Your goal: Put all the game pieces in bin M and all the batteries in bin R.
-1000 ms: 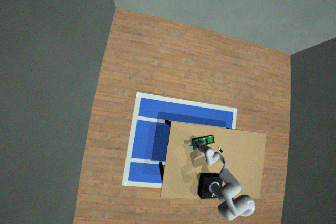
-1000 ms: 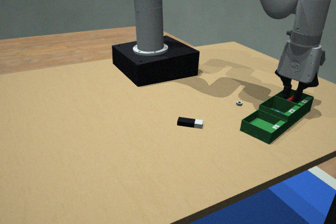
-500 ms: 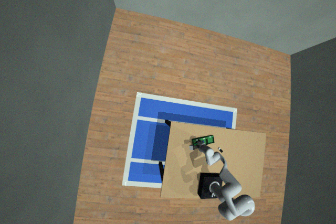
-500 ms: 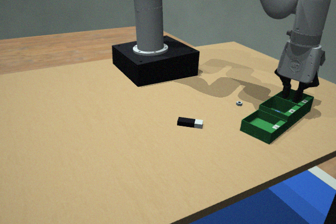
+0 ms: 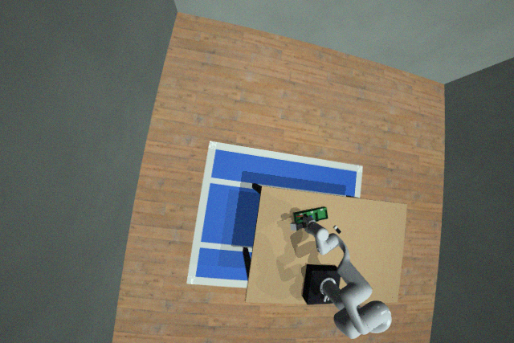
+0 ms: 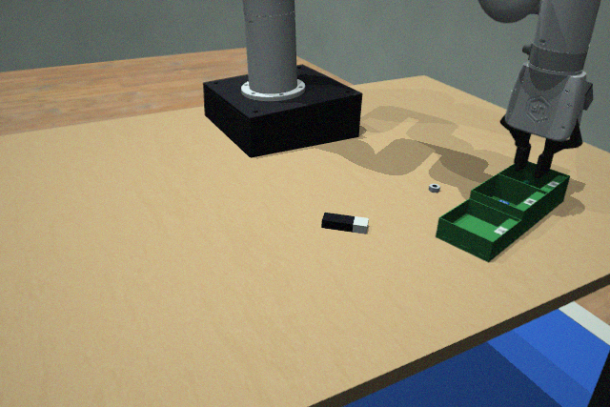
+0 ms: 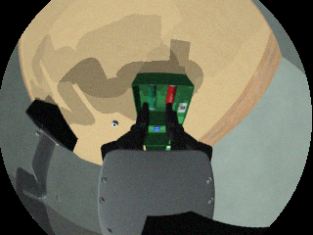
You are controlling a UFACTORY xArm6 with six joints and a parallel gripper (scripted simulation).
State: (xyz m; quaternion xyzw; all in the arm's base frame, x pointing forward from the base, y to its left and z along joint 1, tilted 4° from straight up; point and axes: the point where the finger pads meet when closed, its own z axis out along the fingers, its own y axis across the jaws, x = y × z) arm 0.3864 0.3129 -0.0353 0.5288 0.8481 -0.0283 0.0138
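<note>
My hand is 1 cm past the green battery and 5 cm above it. The rest, counted from my hand: three joined green bins 4 cm ahead, 7 cm to the right, 5 cm below; then red battery 2 cm ahead, 2 cm to the left, 5 cm below; then blue die 4 cm ahead, 7 cm to the right, 5 cm below.
</note>
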